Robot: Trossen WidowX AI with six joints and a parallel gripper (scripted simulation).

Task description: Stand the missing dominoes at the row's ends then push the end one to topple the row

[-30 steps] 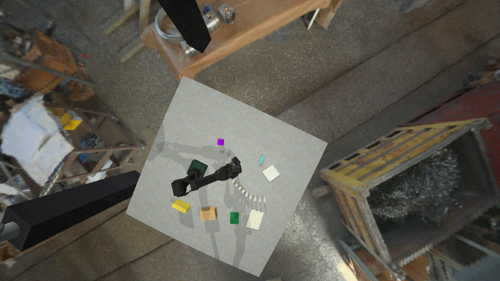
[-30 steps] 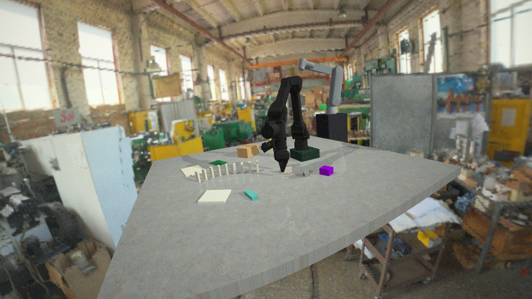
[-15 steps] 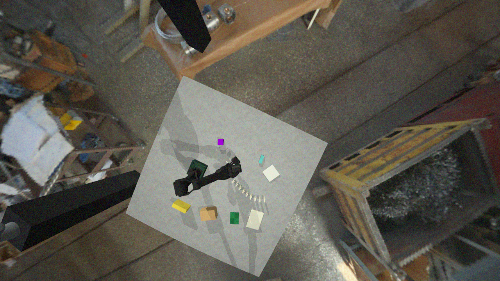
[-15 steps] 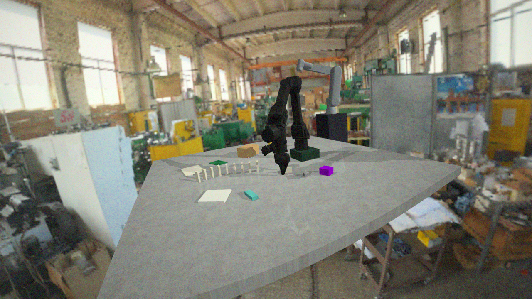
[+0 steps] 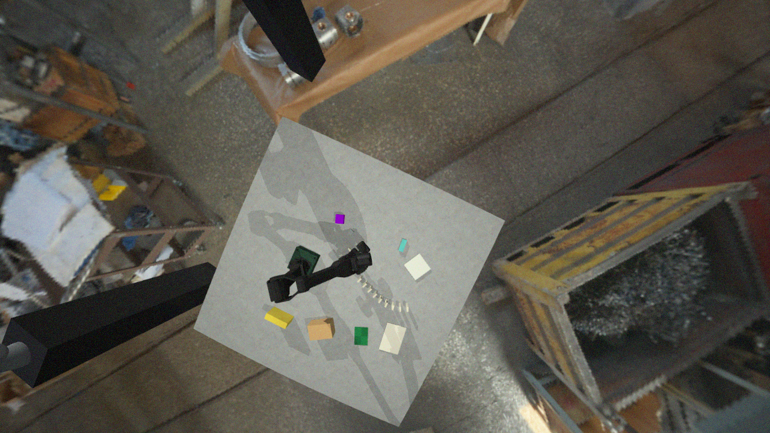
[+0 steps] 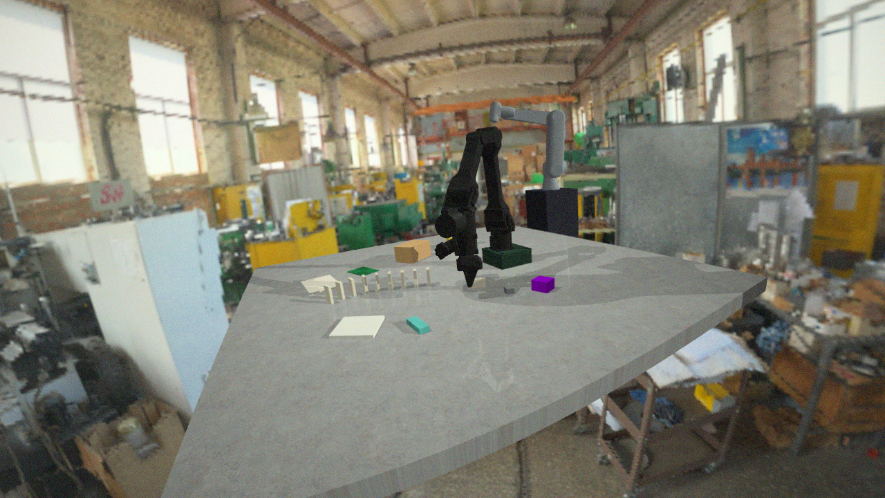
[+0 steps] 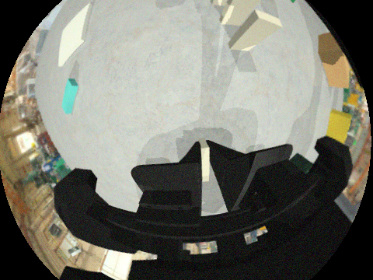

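Right now the teal block is 190 mm ahead of my gripper tip and 170 mm to the left of it. The rest, counted from my gripper tip: white tile (310 mm ahead, 120 mm to the left); grey cube (80 mm behind, 90 mm to the left); purple cube (160 mm behind, 120 mm to the left, 10 mm above).
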